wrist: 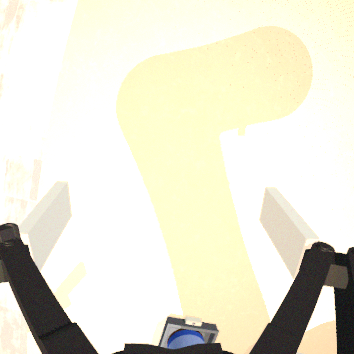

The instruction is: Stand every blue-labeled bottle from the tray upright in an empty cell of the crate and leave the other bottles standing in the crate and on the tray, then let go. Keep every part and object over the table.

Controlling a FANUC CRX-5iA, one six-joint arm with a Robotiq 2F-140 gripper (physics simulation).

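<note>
My gripper is open, its two pale finger pads wide apart at the left and right of the wrist view, with nothing between them. Below it, at the bottom edge of the view, a small part of a dark grey container shows. A round blue thing sits inside it, perhaps the blue part of a bottle. It is partly cut off by the gripper's body, and I cannot tell whether the container is the crate or the tray. Labels on other bottles do not show.
A very bright, pale table top lies under the gripper. A broad yellowish shadow of the arm bends across it. A mottled, lighter surface runs along the left side. A tan patch shows at the lower right.
</note>
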